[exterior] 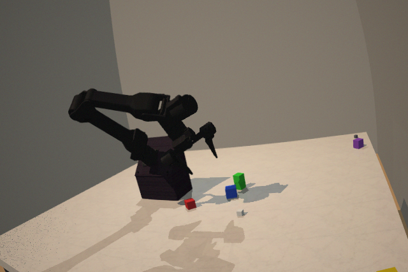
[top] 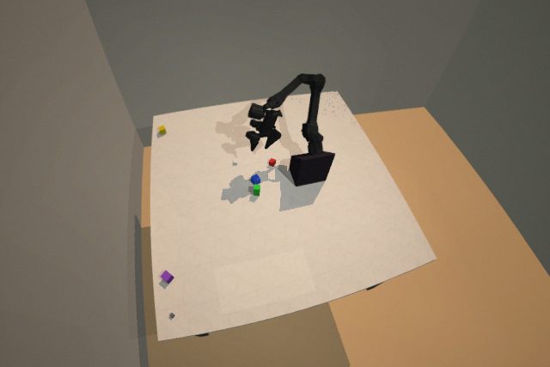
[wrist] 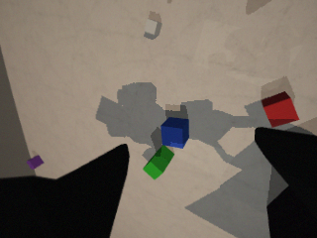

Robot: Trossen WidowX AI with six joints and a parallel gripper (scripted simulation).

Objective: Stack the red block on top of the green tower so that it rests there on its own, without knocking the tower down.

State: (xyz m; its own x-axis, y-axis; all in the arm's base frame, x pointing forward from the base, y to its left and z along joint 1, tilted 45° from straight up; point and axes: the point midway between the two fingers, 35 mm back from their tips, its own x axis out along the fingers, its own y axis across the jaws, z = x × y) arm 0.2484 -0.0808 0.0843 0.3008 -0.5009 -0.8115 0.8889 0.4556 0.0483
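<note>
My gripper tip is now 80 mm past the red block and 130 mm above it. Round my gripper tip: purple block 550 mm ahead, 450 mm to the left, 130 mm below; yellow block 480 mm ahead, 430 mm to the right, 130 mm below; blue block 40 mm ahead, 80 mm to the left, 130 mm below.
</note>
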